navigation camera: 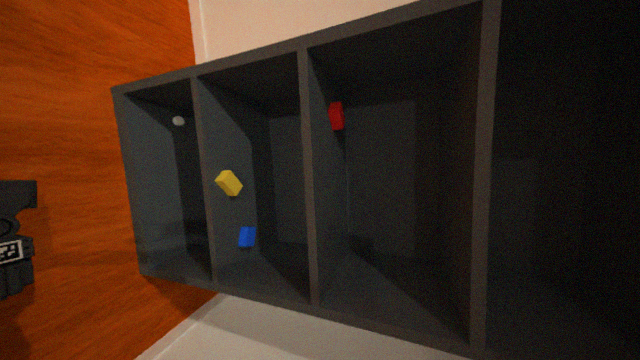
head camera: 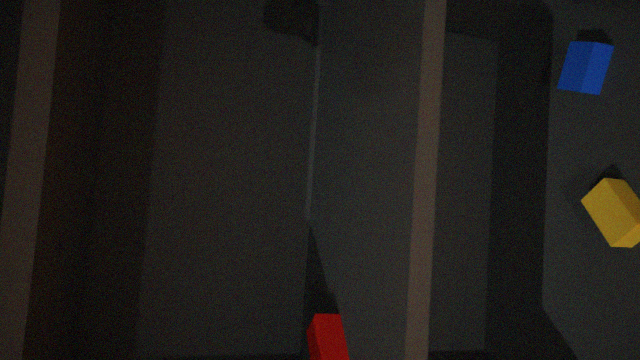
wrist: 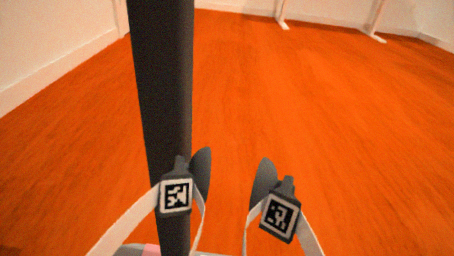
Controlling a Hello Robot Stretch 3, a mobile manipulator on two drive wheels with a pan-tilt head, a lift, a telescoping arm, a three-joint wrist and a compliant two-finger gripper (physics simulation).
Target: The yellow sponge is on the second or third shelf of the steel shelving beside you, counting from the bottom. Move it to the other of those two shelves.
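Frame: origin at the robot's base, x back, y down, z right, level; metres.
Seen in the pictures: gripper, fingertip midpoint: (wrist: 233,169).
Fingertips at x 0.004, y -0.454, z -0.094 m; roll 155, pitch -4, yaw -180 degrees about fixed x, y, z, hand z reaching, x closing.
Note:
Offsets run from my fingertips to a thing's top centre. "pt": to the spot under its first point.
The yellow sponge {dx +0.004, dy -0.125, dz +0.802 m} (head camera: 611,212) (navigation camera: 229,183) lies on the second shelf from the bottom of the steel shelving {pt dx +0.062, dy -0.522, dz +0.719 m} (head camera: 426,150) (navigation camera: 308,175). Both camera views show the shelving turned sideways, with the floor side at the right in the head view and at the left in the navigation view. The third shelf is one level higher and holds a red block {dx -0.261, dy -0.582, dz +0.935 m} (head camera: 329,340) (navigation camera: 336,116). My gripper (wrist: 233,169) is open, with floor visible between its fingertips; it is away from the sponge, which does not show in the wrist view.
A blue block {dx +0.273, dy -0.125, dz +0.893 m} (head camera: 586,67) (navigation camera: 247,236) shares the second shelf with the sponge. A small white object {dx -0.336, dy +0.353, dz +0.933 m} (navigation camera: 178,120) is on the lowest shelf. Shelf boards and side walls bound each compartment. A dark upright post (wrist: 162,85) stands beside the left finger.

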